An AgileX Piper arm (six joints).
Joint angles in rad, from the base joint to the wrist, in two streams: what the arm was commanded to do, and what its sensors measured. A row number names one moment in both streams.
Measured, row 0: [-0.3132, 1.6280, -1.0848, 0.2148, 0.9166, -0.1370]
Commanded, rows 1 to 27: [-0.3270, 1.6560, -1.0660, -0.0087, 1.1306, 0.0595]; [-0.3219, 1.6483, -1.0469, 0.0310, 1.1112, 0.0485]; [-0.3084, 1.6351, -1.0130, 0.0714, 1.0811, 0.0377]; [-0.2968, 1.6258, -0.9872, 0.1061, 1.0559, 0.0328]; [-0.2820, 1.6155, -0.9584, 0.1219, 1.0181, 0.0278]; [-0.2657, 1.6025, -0.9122, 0.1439, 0.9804, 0.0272]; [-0.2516, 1.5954, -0.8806, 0.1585, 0.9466, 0.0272]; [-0.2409, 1.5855, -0.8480, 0.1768, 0.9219, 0.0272]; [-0.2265, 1.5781, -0.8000, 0.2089, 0.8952, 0.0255]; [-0.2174, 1.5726, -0.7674, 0.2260, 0.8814, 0.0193]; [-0.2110, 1.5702, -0.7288, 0.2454, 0.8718, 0.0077]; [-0.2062, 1.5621, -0.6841, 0.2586, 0.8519, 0.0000]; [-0.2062, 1.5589, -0.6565, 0.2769, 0.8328, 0.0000]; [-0.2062, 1.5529, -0.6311, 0.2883, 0.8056, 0.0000]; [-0.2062, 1.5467, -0.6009, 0.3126, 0.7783, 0.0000]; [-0.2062, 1.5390, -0.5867, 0.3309, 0.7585, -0.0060]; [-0.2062, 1.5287, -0.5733, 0.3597, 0.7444, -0.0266]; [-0.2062, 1.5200, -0.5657, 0.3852, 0.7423, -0.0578]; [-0.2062, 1.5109, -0.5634, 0.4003, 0.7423, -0.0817]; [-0.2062, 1.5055, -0.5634, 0.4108, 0.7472, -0.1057]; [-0.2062, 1.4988, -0.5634, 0.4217, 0.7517, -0.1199]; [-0.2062, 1.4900, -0.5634, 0.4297, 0.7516, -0.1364]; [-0.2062, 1.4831, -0.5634, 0.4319, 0.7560, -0.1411]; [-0.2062, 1.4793, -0.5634, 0.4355, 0.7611, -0.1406]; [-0.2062, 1.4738, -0.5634, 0.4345, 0.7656, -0.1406]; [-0.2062, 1.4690, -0.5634, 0.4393, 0.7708, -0.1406]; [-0.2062, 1.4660, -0.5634, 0.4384, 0.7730, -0.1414]
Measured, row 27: [-0.2074, 1.4874, -0.5693, 0.4292, 0.7586, -0.1231]
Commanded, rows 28 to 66: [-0.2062, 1.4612, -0.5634, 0.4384, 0.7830, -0.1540]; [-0.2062, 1.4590, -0.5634, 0.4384, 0.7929, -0.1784]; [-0.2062, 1.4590, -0.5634, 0.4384, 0.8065, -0.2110]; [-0.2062, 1.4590, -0.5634, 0.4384, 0.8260, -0.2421]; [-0.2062, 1.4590, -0.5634, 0.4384, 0.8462, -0.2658]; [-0.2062, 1.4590, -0.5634, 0.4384, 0.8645, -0.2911]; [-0.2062, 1.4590, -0.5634, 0.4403, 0.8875, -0.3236]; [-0.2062, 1.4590, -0.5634, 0.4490, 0.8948, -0.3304]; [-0.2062, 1.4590, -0.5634, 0.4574, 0.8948, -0.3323]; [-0.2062, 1.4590, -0.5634, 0.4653, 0.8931, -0.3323]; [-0.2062, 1.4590, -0.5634, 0.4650, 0.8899, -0.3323]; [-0.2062, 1.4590, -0.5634, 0.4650, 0.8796, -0.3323]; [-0.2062, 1.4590, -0.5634, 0.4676, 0.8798, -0.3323]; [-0.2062, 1.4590, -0.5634, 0.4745, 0.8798, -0.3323]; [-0.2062, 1.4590, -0.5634, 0.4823, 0.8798, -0.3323]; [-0.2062, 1.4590, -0.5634, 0.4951, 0.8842, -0.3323]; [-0.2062, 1.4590, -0.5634, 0.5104, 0.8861, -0.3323]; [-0.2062, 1.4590, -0.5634, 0.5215, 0.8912, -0.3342]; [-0.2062, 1.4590, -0.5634, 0.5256, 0.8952, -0.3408]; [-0.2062, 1.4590, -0.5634, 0.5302, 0.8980, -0.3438]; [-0.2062, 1.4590, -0.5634, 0.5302, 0.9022, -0.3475]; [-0.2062, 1.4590, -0.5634, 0.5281, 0.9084, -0.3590]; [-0.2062, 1.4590, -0.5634, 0.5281, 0.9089, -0.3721]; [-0.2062, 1.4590, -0.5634, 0.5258, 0.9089, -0.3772]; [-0.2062, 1.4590, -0.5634, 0.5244, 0.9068, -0.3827]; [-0.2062, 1.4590, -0.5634, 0.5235, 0.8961, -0.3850]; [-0.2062, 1.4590, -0.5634, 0.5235, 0.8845, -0.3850]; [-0.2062, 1.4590, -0.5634, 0.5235, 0.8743, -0.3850]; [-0.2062, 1.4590, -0.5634, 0.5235, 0.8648, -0.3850]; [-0.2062, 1.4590, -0.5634, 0.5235, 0.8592, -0.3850]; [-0.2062, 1.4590, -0.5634, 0.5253, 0.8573, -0.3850]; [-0.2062, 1.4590, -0.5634, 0.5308, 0.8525, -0.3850]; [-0.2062, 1.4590, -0.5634, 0.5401, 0.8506, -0.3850]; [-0.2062, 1.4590, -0.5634, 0.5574, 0.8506, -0.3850]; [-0.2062, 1.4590, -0.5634, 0.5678, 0.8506, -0.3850]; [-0.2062, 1.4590, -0.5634, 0.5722, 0.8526, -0.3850]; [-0.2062, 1.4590, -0.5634, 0.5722, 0.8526, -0.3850]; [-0.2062, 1.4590, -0.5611, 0.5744, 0.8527, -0.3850]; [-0.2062, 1.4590, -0.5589, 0.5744, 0.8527, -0.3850]
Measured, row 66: [-0.2074, 1.4630, -0.5687, 0.5628, 0.8616, -0.3774]
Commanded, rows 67 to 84: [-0.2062, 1.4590, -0.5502, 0.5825, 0.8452, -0.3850]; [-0.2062, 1.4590, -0.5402, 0.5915, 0.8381, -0.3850]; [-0.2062, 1.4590, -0.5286, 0.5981, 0.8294, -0.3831]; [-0.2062, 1.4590, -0.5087, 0.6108, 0.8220, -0.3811]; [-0.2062, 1.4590, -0.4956, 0.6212, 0.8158, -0.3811]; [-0.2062, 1.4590, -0.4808, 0.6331, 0.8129, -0.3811]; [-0.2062, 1.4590, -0.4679, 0.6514, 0.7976, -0.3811]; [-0.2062, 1.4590, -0.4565, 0.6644, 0.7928, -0.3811]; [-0.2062, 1.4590, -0.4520, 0.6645, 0.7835, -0.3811]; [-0.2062, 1.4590, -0.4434, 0.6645, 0.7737, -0.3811]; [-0.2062, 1.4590, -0.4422, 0.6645, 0.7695, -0.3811]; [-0.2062, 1.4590, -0.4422, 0.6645, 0.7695, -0.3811]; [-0.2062, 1.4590, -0.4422, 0.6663, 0.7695, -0.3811]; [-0.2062, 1.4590, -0.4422, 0.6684, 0.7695, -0.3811]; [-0.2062, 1.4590, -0.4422, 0.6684, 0.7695, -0.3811]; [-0.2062, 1.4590, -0.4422, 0.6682, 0.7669, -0.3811]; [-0.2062, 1.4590, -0.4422, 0.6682, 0.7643, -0.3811]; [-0.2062, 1.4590, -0.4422, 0.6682, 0.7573, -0.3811]
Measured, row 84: [-0.2074, 1.4626, -0.4469, 0.6643, 0.7811, -0.3774]
